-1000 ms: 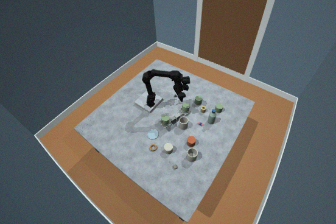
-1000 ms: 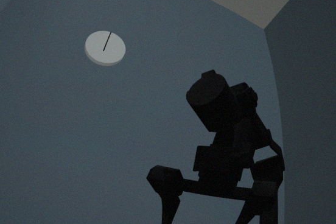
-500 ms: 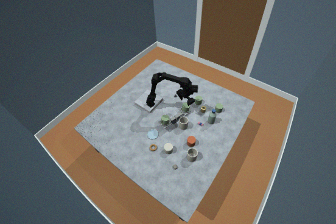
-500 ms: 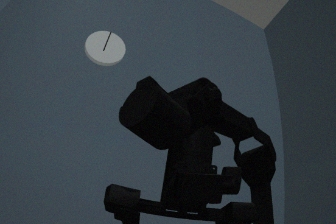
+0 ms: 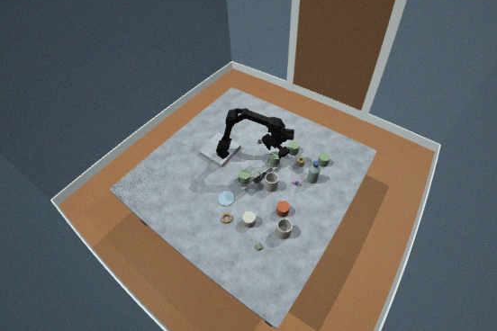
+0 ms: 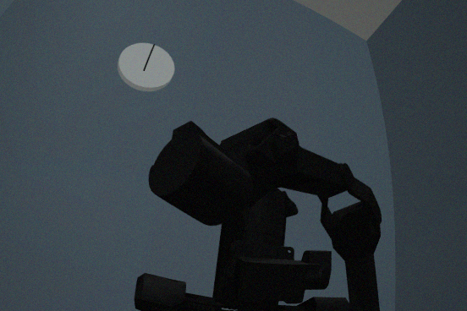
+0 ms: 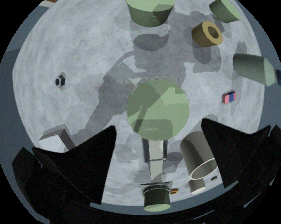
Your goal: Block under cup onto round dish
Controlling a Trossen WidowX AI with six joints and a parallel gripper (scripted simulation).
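My gripper tip is 7 cm above the teal block. Round my gripper tip: green bottle 26 cm ahead, 6 cm to the left; then yellow ring 13 cm ahead, 11 cm to the left, 8 cm below; then small balance 13 cm to the right, 7 cm below, 1 cm behind.
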